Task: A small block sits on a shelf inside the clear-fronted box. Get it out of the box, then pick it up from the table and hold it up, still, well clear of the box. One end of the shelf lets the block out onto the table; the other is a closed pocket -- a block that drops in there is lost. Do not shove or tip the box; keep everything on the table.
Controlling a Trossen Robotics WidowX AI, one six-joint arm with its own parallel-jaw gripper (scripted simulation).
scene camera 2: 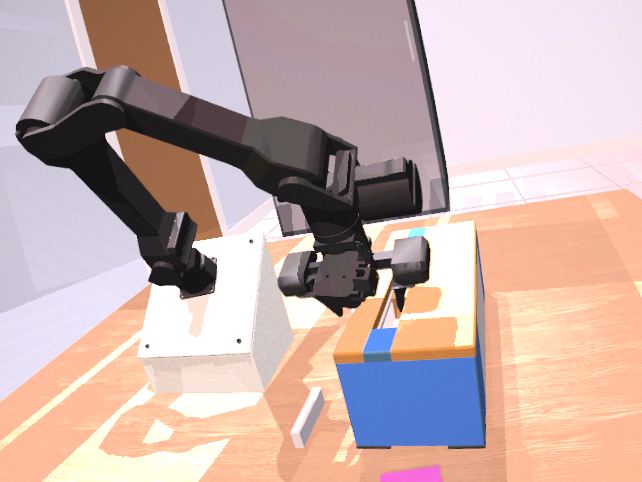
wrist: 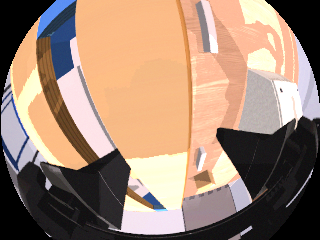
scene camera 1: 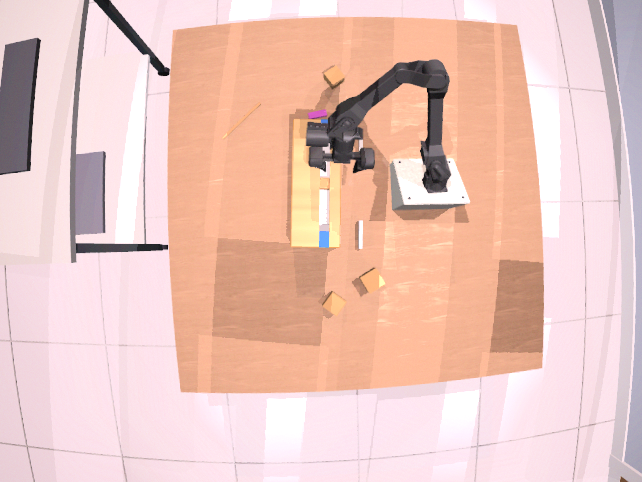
Scene:
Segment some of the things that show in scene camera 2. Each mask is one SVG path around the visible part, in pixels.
My gripper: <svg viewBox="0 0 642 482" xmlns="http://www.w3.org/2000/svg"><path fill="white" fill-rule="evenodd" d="M429 240L424 236L395 239L394 250L373 253L371 237L366 236L362 219L358 214L356 222L342 233L327 237L317 236L312 233L315 238L313 244L314 251L288 253L277 278L278 287L284 297L314 298L335 315L342 317L344 313L343 308L357 309L361 306L362 302L365 303L368 297L375 297L377 295L380 281L378 270L392 269L391 290L394 291L397 307L402 312L406 289L414 287L416 284L426 283L429 280L431 267ZM316 253L322 254L322 261L316 262L318 258Z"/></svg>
A box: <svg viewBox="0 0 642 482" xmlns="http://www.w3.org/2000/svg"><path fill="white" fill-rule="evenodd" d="M321 388L313 388L297 421L290 431L295 448L304 448L306 446L309 435L322 411L325 400ZM476 222L467 221L392 232L384 251L394 250L395 239L424 236L429 240L431 247L429 280L426 283L416 284L414 287L409 288L401 317L396 319L391 300L394 293L391 290L392 269L378 270L380 281L377 295L375 297L368 297L359 308L352 310L350 321L333 353L343 398L354 433L353 441L355 441L356 449L390 449L391 446L448 446L448 450L486 448L485 289Z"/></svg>

